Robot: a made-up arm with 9 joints.
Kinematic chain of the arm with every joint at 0, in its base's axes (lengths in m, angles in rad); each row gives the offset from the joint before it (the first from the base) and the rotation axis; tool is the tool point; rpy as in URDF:
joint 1: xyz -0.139 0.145 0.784 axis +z
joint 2: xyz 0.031 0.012 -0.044 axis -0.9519 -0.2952 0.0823
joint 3: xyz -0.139 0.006 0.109 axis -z
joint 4: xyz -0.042 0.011 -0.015 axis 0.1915 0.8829 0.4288
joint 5: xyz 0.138 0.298 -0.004 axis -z
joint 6: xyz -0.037 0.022 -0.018 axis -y
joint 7: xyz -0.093 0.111 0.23 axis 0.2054 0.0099 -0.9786
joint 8: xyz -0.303 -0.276 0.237 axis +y
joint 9: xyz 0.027 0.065 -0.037 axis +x
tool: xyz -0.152 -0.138 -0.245 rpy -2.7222 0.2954 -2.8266
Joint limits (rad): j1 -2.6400..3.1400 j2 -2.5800..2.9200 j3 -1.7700..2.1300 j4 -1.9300..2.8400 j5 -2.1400..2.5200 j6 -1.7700..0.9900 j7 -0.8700..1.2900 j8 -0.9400..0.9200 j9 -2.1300..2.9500
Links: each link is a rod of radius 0.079 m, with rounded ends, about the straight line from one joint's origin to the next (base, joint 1, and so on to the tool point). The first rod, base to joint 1, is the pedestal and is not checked.
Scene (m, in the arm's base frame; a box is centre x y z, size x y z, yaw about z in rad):
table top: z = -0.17
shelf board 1: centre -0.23 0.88 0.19 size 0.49 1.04 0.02 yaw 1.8
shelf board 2: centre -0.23 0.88 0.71 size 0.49 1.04 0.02 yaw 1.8
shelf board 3: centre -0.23 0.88 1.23 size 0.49 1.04 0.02 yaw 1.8
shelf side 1: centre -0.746 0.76 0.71 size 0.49 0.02 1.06 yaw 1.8
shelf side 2: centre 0.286 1 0.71 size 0.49 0.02 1.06 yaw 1.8
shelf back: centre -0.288 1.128 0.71 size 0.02 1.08 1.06 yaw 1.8
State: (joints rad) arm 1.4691 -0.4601 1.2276 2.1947 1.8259 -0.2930 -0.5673 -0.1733 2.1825
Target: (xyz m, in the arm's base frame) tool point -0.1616 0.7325 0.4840
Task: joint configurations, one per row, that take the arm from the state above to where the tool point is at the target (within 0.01 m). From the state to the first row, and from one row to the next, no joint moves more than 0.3 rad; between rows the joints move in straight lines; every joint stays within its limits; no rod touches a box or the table.
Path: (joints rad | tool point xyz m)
1: 1.4225 -0.3205 1.2464 2.1081 1.7951 -0.5426 -0.6682 -0.2504 2.0180 | 0.1032 0.7799 0.9127
2: 1.3760 -0.1808 1.2652 2.0215 1.7643 -0.7922 -0.7691 -0.3275 1.8536 | 0.1474 0.6108 0.9199
3: 1.3294 -0.0412 1.2841 1.9349 1.7335 -1.0418 -0.8700 -0.4046 1.6891 | 0.1293 0.4393 0.9428
4: 1.4643 -0.2527 1.2506 2.0813 1.7740 -1.1299 -0.8076 -0.3251 1.8521 | 0.1325 0.4895 0.7844
5: 1.5992 -0.4642 1.2171 2.2277 1.8146 -1.2179 -0.7452 -0.2456 2.0150 | 0.0492 0.5074 0.6160
6: 1.7342 -0.6757 1.1837 2.3741 1.8551 -1.3060 -0.6828 -0.1660 2.1780 | -0.0983 0.4611 0.4840
7: 1.7417 -0.7128 1.2365 2.3702 1.8564 -1.0745 -0.5610 -0.1202 2.2567 | -0.1326 0.5987 0.4716
8: 1.7493 -0.7500 1.2893 2.3662 1.8577 -0.8429 -0.4391 -0.0743 2.3354 | -0.1616 0.7325 0.4840

